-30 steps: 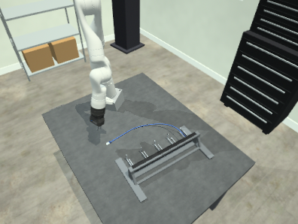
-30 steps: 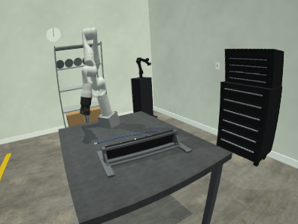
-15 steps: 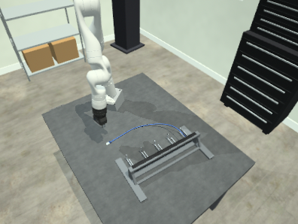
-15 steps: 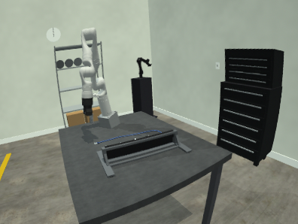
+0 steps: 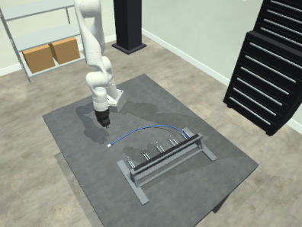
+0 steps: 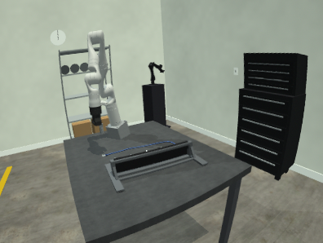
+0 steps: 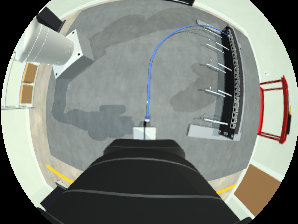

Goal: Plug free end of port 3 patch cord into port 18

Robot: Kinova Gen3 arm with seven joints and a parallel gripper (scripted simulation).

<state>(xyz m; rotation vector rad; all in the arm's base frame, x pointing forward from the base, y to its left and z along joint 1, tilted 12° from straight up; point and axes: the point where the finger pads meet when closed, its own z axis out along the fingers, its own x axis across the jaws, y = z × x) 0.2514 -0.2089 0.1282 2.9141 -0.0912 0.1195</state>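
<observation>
Now: the plug 17 cm below my hand and 2 cm to the right of it.
</observation>
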